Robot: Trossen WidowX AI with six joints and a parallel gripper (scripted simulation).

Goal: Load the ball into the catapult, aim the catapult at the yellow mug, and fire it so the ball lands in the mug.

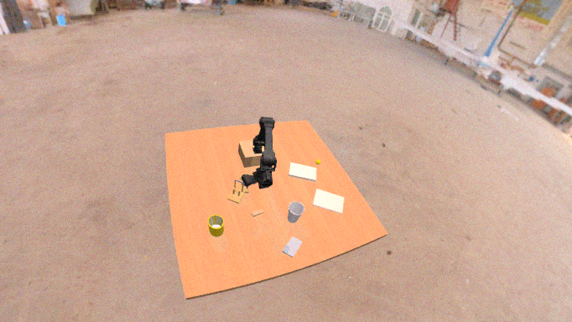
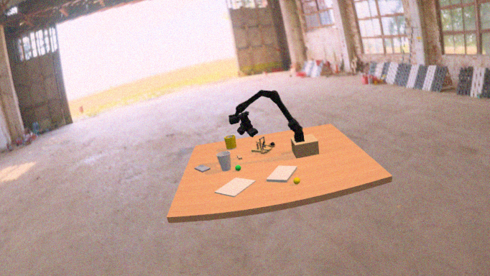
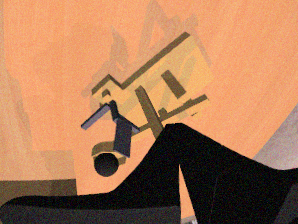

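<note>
Now: gripper tip 14 cm past the black ball, 7 cm above it and 1 cm to the right of it. The rest, counted from my gripper tip: small wooden block 13 cm below, 12 cm ahead, 3 cm to the left; green ball 27 cm to the left, 12 cm below, 11 cm ahead; wooden catapult 8 cm below, 8 cm behind, 2 cm to the right.
</note>
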